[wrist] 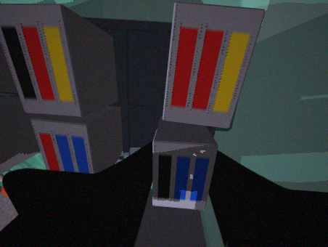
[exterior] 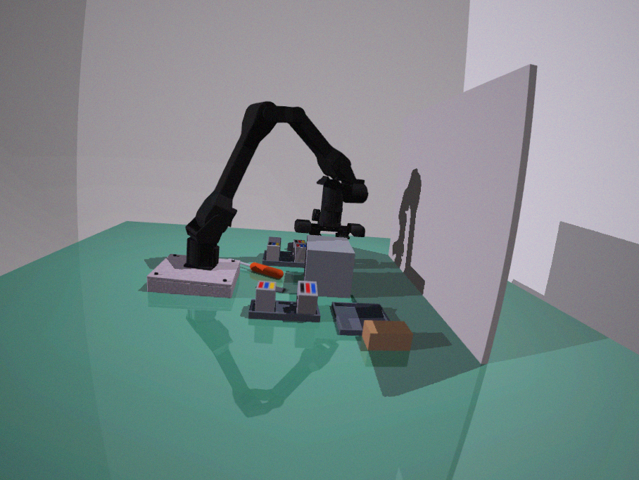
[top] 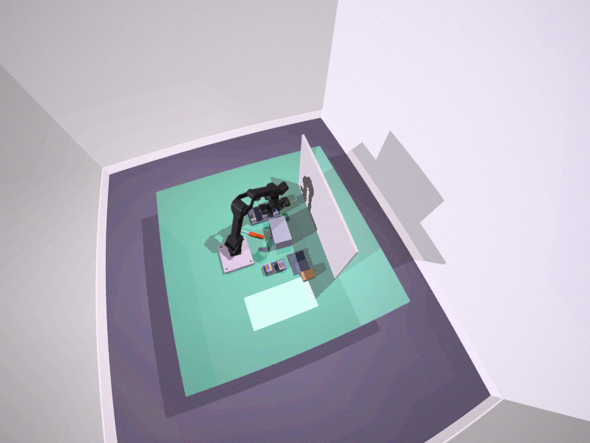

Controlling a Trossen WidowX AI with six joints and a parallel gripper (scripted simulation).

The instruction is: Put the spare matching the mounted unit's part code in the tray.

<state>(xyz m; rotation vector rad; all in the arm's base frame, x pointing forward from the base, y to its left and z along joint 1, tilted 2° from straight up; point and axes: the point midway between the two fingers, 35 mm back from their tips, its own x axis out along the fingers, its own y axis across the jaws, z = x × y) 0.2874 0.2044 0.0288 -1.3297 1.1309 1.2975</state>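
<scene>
Right now the brown box is 9 cm ahead of my gripper tip, 45 cm to the right of it and 1 cm below it. The rest, counted from my gripper tip: white panel 23 cm ahead, 16 cm to the right, 20 cm above; then spare 2 cm above.
</scene>
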